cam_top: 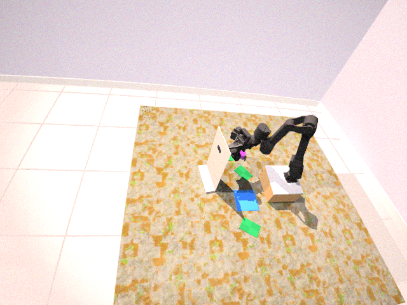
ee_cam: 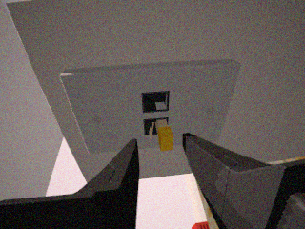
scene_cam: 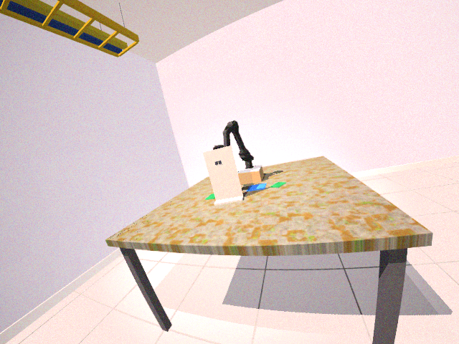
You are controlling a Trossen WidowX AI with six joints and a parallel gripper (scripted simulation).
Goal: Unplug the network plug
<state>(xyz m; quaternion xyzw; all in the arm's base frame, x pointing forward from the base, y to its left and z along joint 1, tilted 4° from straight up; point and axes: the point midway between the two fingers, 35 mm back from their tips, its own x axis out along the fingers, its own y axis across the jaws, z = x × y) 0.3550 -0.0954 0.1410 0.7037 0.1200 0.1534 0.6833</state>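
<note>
Right now the yellowish plug is 10 mm ahead of my gripper tip. From my gripper tip the other things lie so: blue marked square: 230 mm below, 150 mm to the left, 140 mm behind; then cream panel: 90 mm below, 40 mm ahead.
</note>
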